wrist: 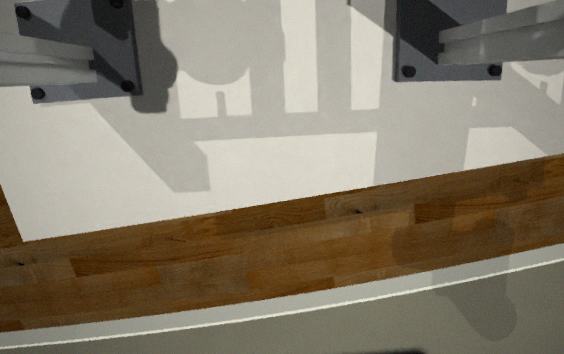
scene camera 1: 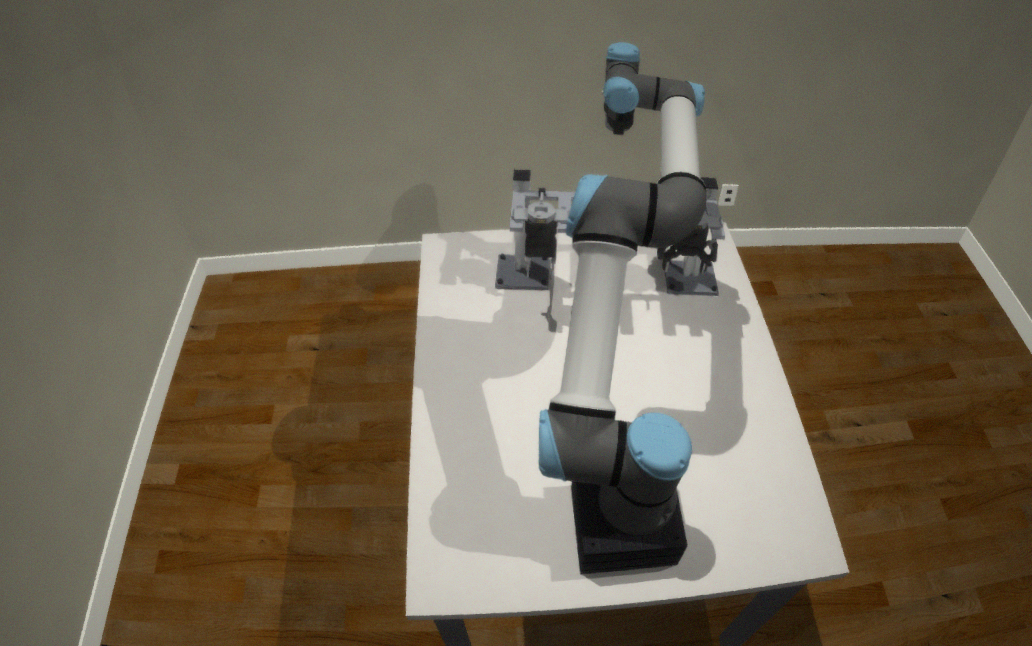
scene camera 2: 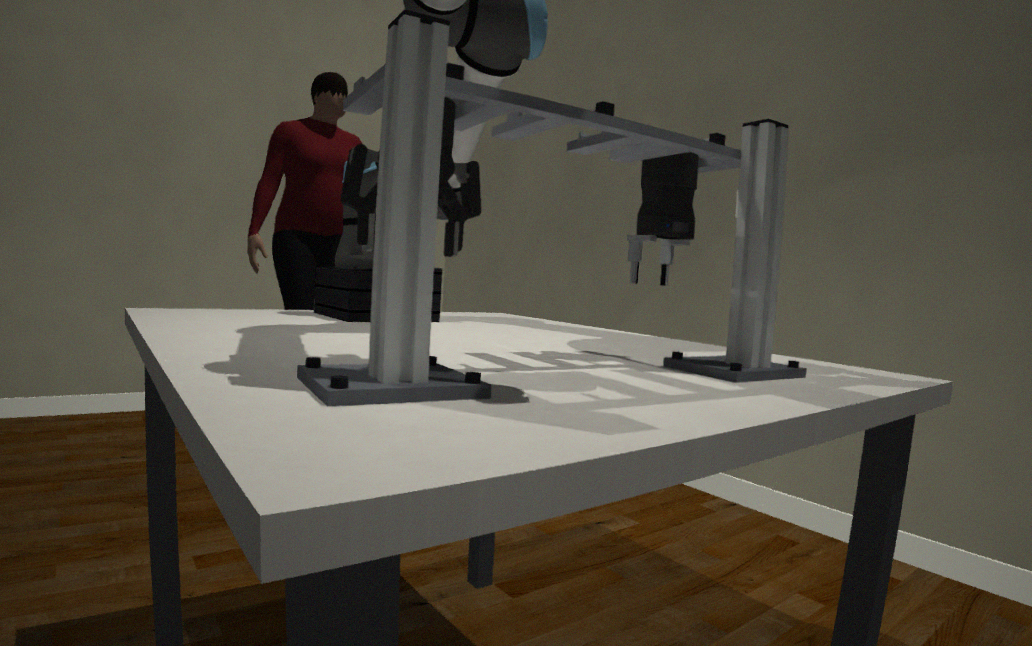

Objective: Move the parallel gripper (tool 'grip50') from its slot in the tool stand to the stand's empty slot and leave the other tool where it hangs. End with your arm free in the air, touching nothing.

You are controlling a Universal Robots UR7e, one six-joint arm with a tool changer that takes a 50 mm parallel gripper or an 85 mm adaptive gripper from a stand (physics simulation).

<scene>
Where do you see a tool stand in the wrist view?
61,57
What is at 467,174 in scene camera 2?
A tool.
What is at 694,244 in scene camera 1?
A tool.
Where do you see a tool stand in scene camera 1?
At 511,273
</scene>
